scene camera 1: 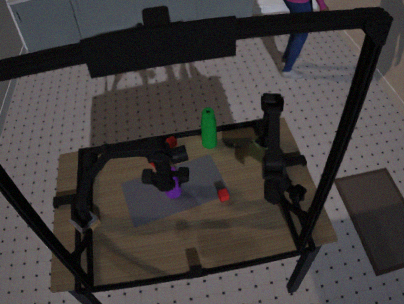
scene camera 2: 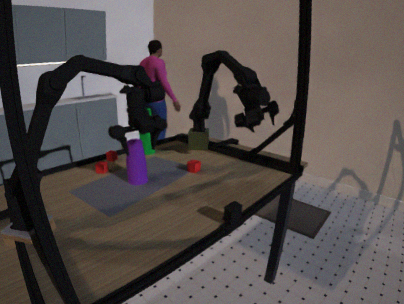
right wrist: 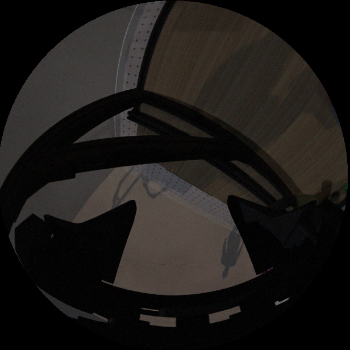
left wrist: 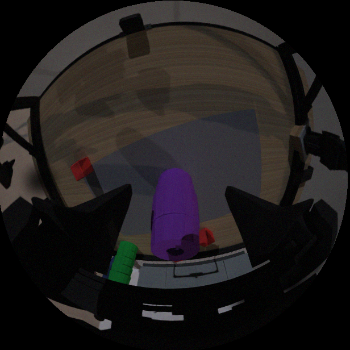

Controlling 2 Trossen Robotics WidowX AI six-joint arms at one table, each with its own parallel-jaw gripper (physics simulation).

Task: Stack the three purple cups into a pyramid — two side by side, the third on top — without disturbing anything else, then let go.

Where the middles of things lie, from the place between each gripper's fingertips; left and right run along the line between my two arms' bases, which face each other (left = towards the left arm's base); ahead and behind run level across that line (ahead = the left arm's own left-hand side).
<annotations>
Right now the grey mat (scene camera 1: 145, 202) is 130 mm below my left hand, 70 mm ahead of it and 40 mm to the right of it.
Now: the grey mat 36 cm ahead of my right hand, 40 cm to the left of it and 16 cm below it.
</annotations>
